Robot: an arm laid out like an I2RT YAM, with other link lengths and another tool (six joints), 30 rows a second.
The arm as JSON. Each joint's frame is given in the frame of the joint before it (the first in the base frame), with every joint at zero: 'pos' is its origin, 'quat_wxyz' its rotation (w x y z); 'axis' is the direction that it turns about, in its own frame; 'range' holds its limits. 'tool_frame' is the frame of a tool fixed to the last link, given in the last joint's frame.
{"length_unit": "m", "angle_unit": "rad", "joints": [
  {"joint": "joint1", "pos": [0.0, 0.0, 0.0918], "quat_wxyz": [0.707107, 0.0, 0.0, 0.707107], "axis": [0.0, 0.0, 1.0], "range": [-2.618, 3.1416]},
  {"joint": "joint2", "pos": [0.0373, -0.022, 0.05], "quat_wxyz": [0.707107, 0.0, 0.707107, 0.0], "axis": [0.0, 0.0, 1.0], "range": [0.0, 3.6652]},
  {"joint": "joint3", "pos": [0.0, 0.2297, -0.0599], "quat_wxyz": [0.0, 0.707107, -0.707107, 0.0], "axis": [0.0, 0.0, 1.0], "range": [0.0, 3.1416]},
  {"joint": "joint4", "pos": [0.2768, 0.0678, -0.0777], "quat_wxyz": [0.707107, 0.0, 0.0, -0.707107], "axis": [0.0, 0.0, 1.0], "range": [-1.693, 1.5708]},
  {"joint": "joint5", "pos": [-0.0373, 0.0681, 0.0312], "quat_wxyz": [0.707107, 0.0, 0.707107, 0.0], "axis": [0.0, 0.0, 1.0], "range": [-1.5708, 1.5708]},
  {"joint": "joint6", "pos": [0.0, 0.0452, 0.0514], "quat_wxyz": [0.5, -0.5, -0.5, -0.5], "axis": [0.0, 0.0, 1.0], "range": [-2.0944, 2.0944]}
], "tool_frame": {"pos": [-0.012, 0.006, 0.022], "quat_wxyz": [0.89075, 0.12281, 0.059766, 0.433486]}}
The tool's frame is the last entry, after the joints.
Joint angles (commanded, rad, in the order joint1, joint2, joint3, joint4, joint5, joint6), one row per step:
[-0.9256 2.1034 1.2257 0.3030 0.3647 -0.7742]
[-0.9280 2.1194 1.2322 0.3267 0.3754 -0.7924]
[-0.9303 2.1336 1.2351 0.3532 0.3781 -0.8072]
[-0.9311 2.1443 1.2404 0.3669 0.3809 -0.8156]
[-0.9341 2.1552 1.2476 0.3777 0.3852 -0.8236]
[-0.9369 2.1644 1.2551 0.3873 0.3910 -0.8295]
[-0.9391 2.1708 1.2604 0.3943 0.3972 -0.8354]
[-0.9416 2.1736 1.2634 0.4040 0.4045 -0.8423]
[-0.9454 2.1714 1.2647 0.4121 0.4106 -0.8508]
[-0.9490 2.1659 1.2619 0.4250 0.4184 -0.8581]
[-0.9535 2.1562 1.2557 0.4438 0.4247 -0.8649]
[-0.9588 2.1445 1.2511 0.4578 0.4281 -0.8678]
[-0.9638 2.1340 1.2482 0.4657 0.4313 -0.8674]
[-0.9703 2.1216 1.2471 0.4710 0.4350 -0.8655]
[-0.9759 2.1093 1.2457 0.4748 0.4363 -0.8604]
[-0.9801 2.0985 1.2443 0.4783 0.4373 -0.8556]
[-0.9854 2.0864 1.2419 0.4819 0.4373 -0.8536]
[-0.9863 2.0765 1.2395 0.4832 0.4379 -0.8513]
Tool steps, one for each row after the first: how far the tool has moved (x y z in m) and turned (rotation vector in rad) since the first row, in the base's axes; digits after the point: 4 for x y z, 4 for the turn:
[0.0001 -0.0031 -0.0027 -0.0181 0.0115 -0.0023]
[0.0002 -0.0054 -0.0054 -0.0338 0.0161 0.0003]
[0.0008 -0.0071 -0.0071 -0.0429 0.0195 0.0011]
[0.0006 -0.0096 -0.0086 -0.0512 0.0240 -0.0018]
[0.0004 -0.0123 -0.0093 -0.0603 0.0269 -0.0069]
[0.0000 -0.0142 -0.0097 -0.0678 0.0312 -0.0118]
[-0.0006 -0.0162 -0.0090 -0.0789 0.0344 -0.0176]
[-0.0018 -0.0183 -0.0066 -0.0912 0.0376 -0.0231]
[-0.0034 -0.0200 -0.0036 -0.1069 0.0381 -0.0308]
[-0.0054 -0.0217 0.0010 -0.1275 0.0337 -0.0387]
[-0.0075 -0.0237 0.0065 -0.1457 0.0255 -0.0468]
[-0.0095 -0.0254 0.0114 -0.1588 0.0176 -0.0556]
[-0.0120 -0.0279 0.0175 -0.1727 0.0081 -0.0671]
[-0.0142 -0.0298 0.0233 -0.1840 -0.0041 -0.0768]
[-0.0158 -0.0312 0.0284 -0.1940 -0.0152 -0.0846]
[-0.0180 -0.0326 0.0337 -0.2044 -0.0243 -0.0913]
[-0.0185 -0.0326 0.0377 -0.2113 -0.0312 -0.0942]

